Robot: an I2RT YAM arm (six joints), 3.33 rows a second.
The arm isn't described. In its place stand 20 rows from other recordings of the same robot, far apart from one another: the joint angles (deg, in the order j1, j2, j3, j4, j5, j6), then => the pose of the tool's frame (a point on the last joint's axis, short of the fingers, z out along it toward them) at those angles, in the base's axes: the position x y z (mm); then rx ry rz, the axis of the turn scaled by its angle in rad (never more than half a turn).
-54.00 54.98 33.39 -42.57 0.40 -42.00 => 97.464, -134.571, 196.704, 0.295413, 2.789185, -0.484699
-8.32 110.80 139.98 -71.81 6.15 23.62 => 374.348, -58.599, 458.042, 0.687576, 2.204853, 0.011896
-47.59 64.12 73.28 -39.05 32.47 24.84 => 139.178, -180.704, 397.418, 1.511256, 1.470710, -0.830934
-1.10 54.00 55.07 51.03 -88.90 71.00 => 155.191, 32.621, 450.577, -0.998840, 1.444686, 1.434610
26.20 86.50 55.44 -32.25 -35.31 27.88 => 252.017, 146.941, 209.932, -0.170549, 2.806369, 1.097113
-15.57 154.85 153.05 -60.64 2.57 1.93 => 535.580, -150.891, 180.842, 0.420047, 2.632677, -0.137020
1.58 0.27 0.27 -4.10 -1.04 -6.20 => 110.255, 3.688, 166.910, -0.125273, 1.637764, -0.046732
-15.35 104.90 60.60 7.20 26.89 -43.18 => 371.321, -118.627, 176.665, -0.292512, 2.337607, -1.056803
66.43 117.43 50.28 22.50 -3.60 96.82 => 145.889, 339.995, 68.373, 0.710333, 2.758017, 1.190138
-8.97 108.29 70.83 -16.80 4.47 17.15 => 392.475, -64.760, 173.909, 0.598875, 2.441690, -0.040053
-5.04 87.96 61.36 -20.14 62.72 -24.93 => 314.419, -59.492, 255.510, 0.146624, 2.304261, -1.551382
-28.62 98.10 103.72 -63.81 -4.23 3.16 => 311.007, -166.716, 365.516, 0.681180, 2.492185, -0.069155
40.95 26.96 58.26 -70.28 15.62 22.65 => 41.809, 23.589, 343.624, -0.210865, 2.228548, 0.301298
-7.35 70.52 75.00 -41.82 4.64 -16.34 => 256.077, -35.935, 374.937, -0.130673, 2.234787, -0.316101
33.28 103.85 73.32 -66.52 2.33 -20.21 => 261.009, 169.590, 188.308, 1.363739, -2.697782, 0.082266
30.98 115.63 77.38 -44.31 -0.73 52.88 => 323.788, 194.927, 138.292, 0.578111, 2.994695, 0.146966
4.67 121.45 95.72 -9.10 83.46 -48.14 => 469.893, 2.899, 241.828, -0.053393, 2.153327, -1.995318
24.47 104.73 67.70 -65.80 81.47 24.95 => 288.768, 92.737, 191.876, -0.195604, 2.112330, -1.751152
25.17 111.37 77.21 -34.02 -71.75 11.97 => 333.403, 194.031, 192.382, 0.618603, -2.385792, -1.823352
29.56 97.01 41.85 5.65 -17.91 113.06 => 265.531, 163.184, 126.681, -1.780019, -2.243909, -1.143366
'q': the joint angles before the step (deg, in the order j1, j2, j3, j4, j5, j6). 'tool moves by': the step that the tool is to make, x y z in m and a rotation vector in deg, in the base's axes. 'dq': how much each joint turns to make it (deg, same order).
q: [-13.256, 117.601, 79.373, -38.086, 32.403, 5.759]
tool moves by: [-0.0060, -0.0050, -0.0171, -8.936, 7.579, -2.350]
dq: [-0.147, 2.948, -0.244, -2.277, 10.667, 0.226]
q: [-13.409, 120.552, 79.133, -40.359, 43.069, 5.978]
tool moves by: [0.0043, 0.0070, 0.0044, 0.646, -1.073, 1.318]
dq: [1.075, -0.372, 0.558, 0.072, -0.896, -0.148]
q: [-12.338, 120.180, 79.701, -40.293, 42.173, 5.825]
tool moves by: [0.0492, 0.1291, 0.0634, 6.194, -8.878, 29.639]
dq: [17.747, -2.971, 9.697, 3.004, -9.901, -11.870]
